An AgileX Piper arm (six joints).
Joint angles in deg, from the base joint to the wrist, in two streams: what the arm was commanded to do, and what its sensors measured. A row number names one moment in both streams.
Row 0, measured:
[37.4, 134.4, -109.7, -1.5, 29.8, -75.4]
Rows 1 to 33, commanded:
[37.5, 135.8, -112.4, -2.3, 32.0, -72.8]
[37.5, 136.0, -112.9, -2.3, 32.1, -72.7]
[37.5, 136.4, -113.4, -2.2, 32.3, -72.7]
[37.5, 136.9, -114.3, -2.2, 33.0, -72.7]
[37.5, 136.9, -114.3, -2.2, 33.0, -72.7]
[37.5, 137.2, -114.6, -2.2, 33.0, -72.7]
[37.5, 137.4, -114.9, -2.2, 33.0, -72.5]
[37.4, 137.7, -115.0, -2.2, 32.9, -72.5]
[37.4, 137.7, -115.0, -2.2, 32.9, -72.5]
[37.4, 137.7, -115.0, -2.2, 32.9, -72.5]
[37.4, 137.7, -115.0, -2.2, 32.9, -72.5]
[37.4, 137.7, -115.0, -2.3, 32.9, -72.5]
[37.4, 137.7, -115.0, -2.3, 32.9, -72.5]
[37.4, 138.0, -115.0, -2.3, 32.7, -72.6]
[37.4, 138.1, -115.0, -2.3, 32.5, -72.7]
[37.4, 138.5, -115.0, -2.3, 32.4, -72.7]
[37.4, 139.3, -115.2, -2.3, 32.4, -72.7]
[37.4, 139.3, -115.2, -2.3, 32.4, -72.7]
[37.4, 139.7, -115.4, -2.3, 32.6, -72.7]
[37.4, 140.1, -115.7, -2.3, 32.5, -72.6]
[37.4, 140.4, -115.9, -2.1, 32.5, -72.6]
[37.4, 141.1, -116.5, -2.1, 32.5, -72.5]
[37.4, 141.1, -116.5, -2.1, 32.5, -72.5]
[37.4, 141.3, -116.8, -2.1, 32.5, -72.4]
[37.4, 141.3, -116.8, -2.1, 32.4, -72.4]
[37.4, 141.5, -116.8, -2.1, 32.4, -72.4]
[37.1, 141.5, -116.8, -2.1, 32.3, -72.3]
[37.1, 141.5, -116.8, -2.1, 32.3, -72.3]
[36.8, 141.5, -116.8, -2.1, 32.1, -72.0]
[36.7, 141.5, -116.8, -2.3, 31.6, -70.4]
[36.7, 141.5, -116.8, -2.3, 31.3, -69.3]
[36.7, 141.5, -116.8, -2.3, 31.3, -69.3]
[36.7, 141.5, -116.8, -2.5, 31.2, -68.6]
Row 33, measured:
[37.0, 141.5, -116.4, -2.1, 32.0, -71.2]
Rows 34 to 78, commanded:
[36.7, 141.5, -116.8, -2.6, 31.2, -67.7]
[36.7, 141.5, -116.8, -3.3, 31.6, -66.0]
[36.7, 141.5, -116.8, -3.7, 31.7, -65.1]
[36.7, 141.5, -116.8, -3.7, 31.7, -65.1]
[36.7, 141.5, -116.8, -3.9, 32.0, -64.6]
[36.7, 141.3, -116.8, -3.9, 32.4, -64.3]
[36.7, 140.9, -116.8, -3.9, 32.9, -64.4]
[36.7, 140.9, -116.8, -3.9, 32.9, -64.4]
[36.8, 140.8, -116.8, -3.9, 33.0, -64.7]
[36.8, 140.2, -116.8, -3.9, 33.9, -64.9]
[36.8, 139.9, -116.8, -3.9, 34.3, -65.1]
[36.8, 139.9, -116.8, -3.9, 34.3, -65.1]
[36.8, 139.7, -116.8, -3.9, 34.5, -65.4]
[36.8, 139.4, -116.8, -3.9, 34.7, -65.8]
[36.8, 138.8, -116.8, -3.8, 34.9, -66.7]
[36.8, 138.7, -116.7, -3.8, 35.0, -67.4]
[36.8, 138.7, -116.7, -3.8, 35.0, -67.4]
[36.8, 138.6, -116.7, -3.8, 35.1, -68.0]
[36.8, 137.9, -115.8, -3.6, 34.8, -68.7]
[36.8, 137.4, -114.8, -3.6, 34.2, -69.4]
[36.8, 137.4, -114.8, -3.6, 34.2, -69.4]
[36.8, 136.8, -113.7, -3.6, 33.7, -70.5]
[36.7, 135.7, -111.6, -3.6, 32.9, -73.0]
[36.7, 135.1, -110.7, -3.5, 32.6, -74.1]
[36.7, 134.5, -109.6, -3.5, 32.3, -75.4]
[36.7, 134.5, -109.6, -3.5, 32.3, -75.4]
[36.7, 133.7, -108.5, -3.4, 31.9, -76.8]
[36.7, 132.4, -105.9, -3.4, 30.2, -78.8]
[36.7, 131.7, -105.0, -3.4, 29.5, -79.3]
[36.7, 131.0, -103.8, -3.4, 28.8, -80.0]
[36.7, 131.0, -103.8, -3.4, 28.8, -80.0]
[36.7, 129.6, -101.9, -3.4, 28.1, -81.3]
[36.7, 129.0, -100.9, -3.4, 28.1, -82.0]
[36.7, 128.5, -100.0, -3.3, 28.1, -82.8]
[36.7, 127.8, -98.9, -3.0, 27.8, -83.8]
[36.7, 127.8, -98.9, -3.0, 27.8, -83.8]
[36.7, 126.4, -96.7, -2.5, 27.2, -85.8]
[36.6, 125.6, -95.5, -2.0, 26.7, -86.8]
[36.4, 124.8, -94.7, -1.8, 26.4, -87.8]
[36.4, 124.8, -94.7, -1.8, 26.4, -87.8]
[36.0, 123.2, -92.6, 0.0, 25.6, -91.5]
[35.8, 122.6, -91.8, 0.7, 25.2, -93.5]
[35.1, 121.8, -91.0, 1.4, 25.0, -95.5]
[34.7, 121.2, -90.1, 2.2, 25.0, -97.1]
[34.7, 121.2, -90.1, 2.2, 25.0, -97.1]
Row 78, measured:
[35.6, 123.4, -91.0, 0.9, 27.2, -93.6]
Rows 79 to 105, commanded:
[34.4, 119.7, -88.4, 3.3, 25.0, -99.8]
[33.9, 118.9, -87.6, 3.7, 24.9, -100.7]
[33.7, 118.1, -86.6, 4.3, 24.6, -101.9]
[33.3, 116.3, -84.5, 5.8, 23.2, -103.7]
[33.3, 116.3, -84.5, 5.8, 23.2, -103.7]
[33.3, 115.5, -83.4, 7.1, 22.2, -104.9]
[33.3, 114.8, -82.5, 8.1, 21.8, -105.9]
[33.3, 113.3, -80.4, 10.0, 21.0, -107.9]
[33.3, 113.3, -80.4, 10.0, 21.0, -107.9]
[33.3, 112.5, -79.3, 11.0, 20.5, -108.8]
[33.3, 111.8, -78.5, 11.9, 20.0, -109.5]
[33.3, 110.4, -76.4, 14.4, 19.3, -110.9]
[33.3, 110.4, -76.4, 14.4, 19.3, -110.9]
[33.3, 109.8, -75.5, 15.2, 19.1, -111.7]
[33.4, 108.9, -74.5, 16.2, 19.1, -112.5]
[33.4, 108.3, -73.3, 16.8, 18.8, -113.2]
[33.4, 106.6, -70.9, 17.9, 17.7, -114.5]
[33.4, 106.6, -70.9, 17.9, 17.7, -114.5]
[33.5, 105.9, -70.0, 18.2, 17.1, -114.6]
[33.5, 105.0, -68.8, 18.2, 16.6, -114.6]
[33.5, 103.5, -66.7, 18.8, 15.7, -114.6]
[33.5, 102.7, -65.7, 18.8, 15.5, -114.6]
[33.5, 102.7, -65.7, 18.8, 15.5, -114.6]
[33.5, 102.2, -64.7, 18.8, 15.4, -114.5]
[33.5, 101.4, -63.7, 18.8, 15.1, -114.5]
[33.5, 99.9, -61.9, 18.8, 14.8, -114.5]
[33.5, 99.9, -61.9, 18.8, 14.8, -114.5]
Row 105, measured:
[34.1, 102.7, -63.8, 18.0, 17.6, -114.4]
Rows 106 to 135, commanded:
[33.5, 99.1, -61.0, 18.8, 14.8, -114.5]
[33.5, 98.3, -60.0, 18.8, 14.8, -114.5]
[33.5, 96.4, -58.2, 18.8, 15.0, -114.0]
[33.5, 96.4, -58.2, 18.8, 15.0, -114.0]
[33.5, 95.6, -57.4, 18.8, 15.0, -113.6]
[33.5, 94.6, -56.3, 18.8, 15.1, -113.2]
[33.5, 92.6, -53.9, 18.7, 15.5, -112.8]
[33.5, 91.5, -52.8, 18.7, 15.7, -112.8]
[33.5, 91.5, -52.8, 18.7, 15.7, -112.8]
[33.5, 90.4, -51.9, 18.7, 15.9, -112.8]
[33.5, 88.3, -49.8, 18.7, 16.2, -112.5]
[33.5, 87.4, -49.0, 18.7, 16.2, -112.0]
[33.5, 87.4, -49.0, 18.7, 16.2, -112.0]
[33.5, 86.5, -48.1, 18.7, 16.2, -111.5]
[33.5, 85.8, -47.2, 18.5, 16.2, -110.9]
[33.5, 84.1, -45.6, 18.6, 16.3, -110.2]
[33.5, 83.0, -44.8, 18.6, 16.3, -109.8]
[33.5, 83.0, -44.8, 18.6, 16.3, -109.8]
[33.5, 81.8, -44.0, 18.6, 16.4, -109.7]
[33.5, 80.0, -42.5, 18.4, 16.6, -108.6]
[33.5, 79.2, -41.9, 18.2, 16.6, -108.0]
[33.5, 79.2, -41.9, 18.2, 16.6, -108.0]
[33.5, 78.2, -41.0, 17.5, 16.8, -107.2]
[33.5, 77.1, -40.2, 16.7, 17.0, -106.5]
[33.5, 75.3, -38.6, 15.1, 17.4, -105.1]
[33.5, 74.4, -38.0, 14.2, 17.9, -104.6]
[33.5, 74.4, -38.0, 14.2, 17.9, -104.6]
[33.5, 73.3, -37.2, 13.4, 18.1, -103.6]
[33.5, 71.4, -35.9, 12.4, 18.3, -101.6]
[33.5, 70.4, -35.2, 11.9, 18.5, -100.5]
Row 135, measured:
[33.7, 73.4, -36.5, 13.4, 19.3, -103.5]
